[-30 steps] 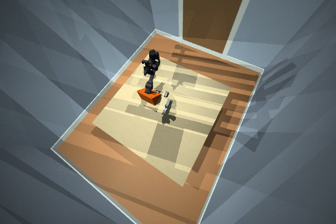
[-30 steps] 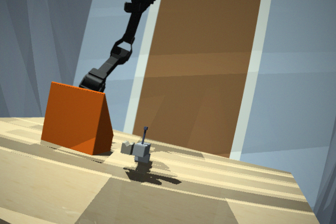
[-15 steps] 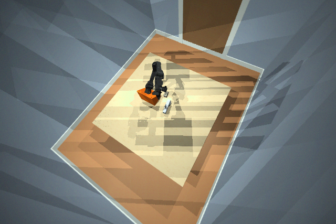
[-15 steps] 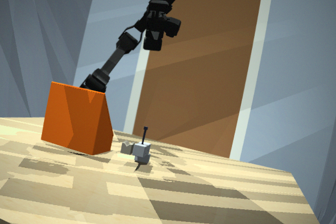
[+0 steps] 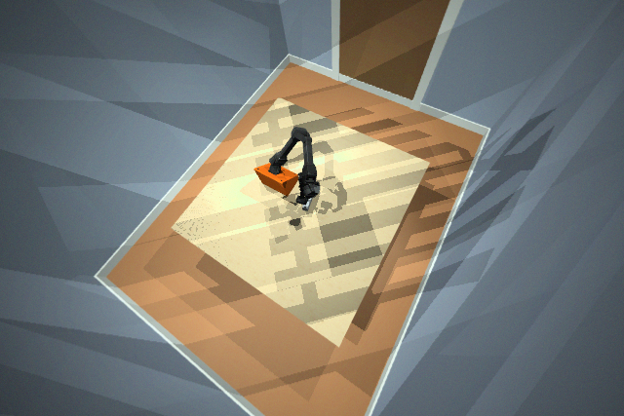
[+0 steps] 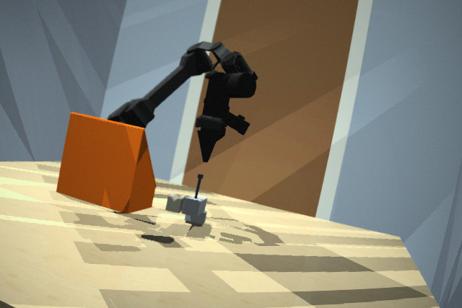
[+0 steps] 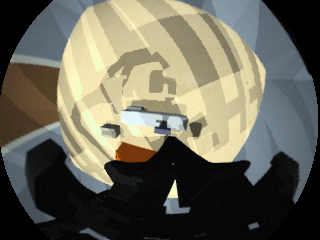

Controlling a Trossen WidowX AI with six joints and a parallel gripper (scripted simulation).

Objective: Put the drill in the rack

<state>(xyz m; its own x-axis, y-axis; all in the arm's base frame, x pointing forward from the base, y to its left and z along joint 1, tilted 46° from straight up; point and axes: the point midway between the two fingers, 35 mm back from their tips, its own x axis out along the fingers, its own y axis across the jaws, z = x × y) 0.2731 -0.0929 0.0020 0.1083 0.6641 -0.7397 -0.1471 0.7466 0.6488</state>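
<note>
Right now the thin dark drill is 60 mm below my gripper tip, 10 mm to the left of it and 10 mm behind it. Also, from my gripper tip: small grey rack 190 mm to the left, 150 mm below, 100 mm behind.
</note>
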